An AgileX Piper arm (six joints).
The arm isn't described. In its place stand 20 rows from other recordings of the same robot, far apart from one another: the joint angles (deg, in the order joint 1, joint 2, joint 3, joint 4, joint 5, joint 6), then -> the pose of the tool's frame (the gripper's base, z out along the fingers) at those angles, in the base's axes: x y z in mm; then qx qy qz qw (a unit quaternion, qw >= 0).
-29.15 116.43 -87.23 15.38 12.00 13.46 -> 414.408, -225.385, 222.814, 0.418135, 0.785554, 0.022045, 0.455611
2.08 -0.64 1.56 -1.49 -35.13 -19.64 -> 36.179, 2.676, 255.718, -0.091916, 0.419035, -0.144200, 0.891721
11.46 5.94 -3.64 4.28 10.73 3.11 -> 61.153, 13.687, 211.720, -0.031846, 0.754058, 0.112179, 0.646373
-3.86 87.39 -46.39 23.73 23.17 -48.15 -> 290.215, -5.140, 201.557, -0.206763, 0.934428, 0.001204, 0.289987
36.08 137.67 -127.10 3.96 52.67 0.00 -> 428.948, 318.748, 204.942, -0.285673, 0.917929, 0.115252, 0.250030
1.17 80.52 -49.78 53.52 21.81 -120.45 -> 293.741, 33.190, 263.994, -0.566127, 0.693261, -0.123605, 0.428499
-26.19 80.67 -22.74 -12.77 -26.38 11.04 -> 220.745, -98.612, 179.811, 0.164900, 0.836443, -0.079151, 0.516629
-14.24 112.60 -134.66 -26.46 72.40 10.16 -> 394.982, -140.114, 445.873, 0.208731, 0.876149, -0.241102, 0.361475
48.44 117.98 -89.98 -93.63 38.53 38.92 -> 356.072, 316.342, 252.005, -0.494739, 0.624448, -0.303619, 0.522603
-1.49 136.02 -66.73 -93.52 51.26 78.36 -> 385.255, -80.890, 25.497, -0.008549, 0.878332, -0.449277, 0.163127
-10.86 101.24 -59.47 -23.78 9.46 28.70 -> 362.867, -75.755, 195.255, 0.141704, 0.914010, -0.049323, 0.376926
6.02 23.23 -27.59 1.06 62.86 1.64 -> 53.233, 7.120, 259.188, -0.034861, 0.949029, 0.030034, 0.311811
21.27 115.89 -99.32 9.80 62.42 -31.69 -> 398.935, 170.030, 245.108, -0.414311, 0.895894, 0.067550, 0.145455
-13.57 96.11 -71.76 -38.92 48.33 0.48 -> 332.033, -124.074, 267.384, -0.054739, 0.938793, -0.305943, 0.148560
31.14 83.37 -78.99 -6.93 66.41 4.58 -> 256.461, 143.195, 350.263, -0.235907, 0.947121, 0.007814, 0.217369
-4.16 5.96 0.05 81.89 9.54 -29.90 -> 64.838, 10.255, 204.561, 0.287514, 0.661624, 0.333408, 0.606983
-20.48 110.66 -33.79 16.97 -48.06 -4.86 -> 288.297, -128.765, 104.490, 0.253822, 0.801557, -0.155625, 0.518518
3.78 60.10 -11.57 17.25 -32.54 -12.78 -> 178.016, -2.785, 211.340, 0.037448, 0.776349, -0.031220, 0.628415
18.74 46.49 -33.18 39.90 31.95 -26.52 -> 137.743, 79.349, 292.177, -0.155791, 0.859025, 0.258088, 0.413759
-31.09 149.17 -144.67 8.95 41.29 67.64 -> 502.987, -292.393, 200.002, 0.708628, 0.566125, 0.197782, 0.371795
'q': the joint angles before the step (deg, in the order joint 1, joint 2, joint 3, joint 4, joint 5, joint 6). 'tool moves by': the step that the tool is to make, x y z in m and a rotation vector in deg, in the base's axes. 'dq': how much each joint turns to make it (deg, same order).
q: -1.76 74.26 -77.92 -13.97 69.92 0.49
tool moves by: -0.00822 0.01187 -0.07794 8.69 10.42 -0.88
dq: 0.05 0.00 15.85 7.56 -4.88 2.08
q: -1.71 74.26 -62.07 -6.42 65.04 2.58
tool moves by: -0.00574 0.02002 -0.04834 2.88 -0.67 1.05
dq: 4.18 -0.05 11.15 1.38 -11.49 4.16
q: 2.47 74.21 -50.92 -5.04 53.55 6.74
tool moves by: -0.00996 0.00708 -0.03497 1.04 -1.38 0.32
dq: 1.74 -0.10 8.59 -0.18 -9.81 2.43
